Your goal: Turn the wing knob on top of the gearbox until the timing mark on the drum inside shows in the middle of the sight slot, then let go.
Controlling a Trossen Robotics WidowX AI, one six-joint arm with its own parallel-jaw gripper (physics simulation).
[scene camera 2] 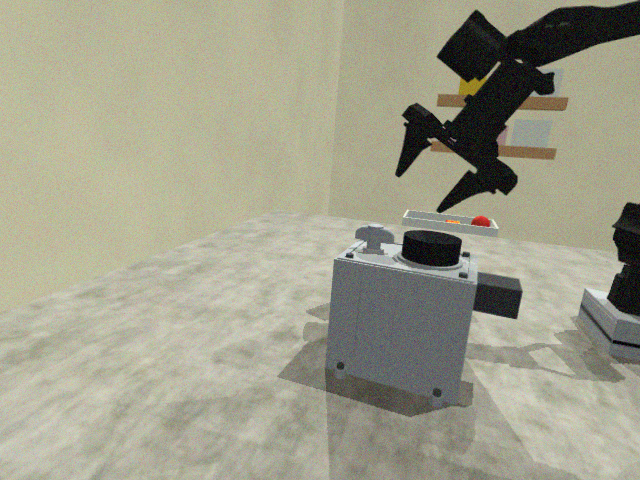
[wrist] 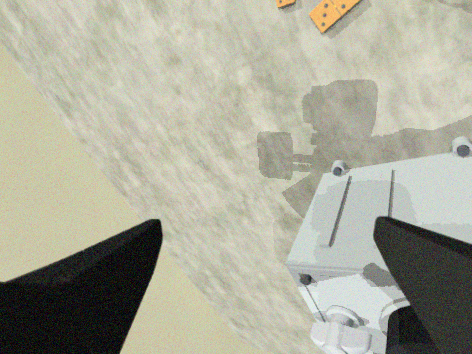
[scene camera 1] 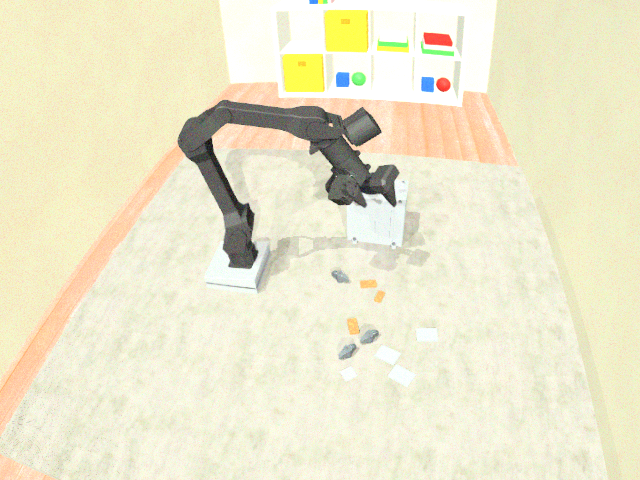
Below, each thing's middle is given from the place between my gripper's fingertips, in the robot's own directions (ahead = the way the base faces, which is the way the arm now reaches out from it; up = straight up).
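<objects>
The gearbox [scene camera 2: 401, 318] sits 11 cm below my hand, 4 cm behind it and 15 cm to the left of it. There's also the small grey wing knob [scene camera 2: 375, 234], which is 3 cm ahead of my hand, 15 cm to the left of it and 6 cm below it.
</objects>
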